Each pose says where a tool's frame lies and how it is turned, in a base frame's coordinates. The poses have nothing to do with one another.
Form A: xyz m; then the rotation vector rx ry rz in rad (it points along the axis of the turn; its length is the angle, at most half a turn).
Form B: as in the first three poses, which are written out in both.
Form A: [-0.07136 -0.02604 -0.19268 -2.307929 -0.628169 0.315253]
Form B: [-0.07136 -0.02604 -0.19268 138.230 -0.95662 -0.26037 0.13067]
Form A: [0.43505 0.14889 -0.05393 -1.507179 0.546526 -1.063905]
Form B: [0.43505 0.14889 -0.05393 110.243 -0.78332 0.28404 -0.55294]
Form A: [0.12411 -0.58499 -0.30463 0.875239 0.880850 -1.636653]
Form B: [0.12411 -0.58499 -0.30463 117.709 0.42603 0.42876 -0.79666]
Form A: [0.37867 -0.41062 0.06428 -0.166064 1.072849 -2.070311]
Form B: [0.37867 -0.41062 0.06428 133.939 -0.07104 0.45894 -0.88562]
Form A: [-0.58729 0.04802 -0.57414 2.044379 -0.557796 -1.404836]
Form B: [-0.58729 0.04802 -0.57414 145.673 0.80409 -0.21939 -0.55255]
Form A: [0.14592 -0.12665 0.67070 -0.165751 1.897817 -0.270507]
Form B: [0.14592 -0.12665 0.67070 110.246 -0.08614 0.98631 -0.14059]
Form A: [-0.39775 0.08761 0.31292 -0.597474 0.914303 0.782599]
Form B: [-0.39775 0.08761 0.31292 76.985 -0.44467 0.68046 0.58244]
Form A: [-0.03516 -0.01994 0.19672 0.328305 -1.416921 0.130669]
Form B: [-0.03516 -0.01994 0.19672 83.670 0.22482 -0.97028 0.08948]
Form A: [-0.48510 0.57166 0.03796 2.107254 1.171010 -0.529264]
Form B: [-0.48510 0.57166 0.03796 141.416 0.85377 0.47444 -0.21444]
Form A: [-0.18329 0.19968 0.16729 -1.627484 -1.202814 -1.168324]
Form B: [-0.18329 0.19968 0.16729 133.886 -0.69647 -0.51474 -0.49998]
